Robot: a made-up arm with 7 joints.
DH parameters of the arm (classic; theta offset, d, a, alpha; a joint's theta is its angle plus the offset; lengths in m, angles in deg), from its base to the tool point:
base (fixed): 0 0 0 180
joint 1: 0 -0.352 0 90
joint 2: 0 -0.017 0 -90
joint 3: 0 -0.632 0 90
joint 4: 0 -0.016 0 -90
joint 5: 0 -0.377 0 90
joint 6: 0 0 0 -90
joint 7: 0 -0.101 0 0
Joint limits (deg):
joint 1: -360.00..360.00
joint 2: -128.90..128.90
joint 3: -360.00..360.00
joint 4: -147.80..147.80
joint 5: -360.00..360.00
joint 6: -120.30..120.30
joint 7: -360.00..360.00
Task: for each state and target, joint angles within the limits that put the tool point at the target. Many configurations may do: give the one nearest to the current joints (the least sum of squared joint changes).
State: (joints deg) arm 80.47 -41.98 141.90 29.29 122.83 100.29 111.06
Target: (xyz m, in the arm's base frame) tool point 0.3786 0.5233 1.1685
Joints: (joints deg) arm 121.22 -34.50 146.35 10.62 125.62 75.72 111.06
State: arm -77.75 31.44 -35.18 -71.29 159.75 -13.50 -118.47
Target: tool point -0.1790 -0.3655 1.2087
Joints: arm -51.56 1.36 -8.71 -66.11 158.33 -15.52 -118.47
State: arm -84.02 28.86 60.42 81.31 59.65 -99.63 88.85
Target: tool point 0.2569 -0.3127 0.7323
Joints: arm -68.62 -26.85 103.58 128.41 63.96 -86.40 88.85
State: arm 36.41 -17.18 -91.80 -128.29 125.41 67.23 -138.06
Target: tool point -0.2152 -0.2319 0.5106
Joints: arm 5.93 -46.31 -68.20 -142.99 132.74 49.20 -138.06
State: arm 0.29 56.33 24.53 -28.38 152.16 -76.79 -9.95
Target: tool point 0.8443 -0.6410 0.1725
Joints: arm 36.76 98.58 25.65 -7.93 156.63 -53.69 -9.95
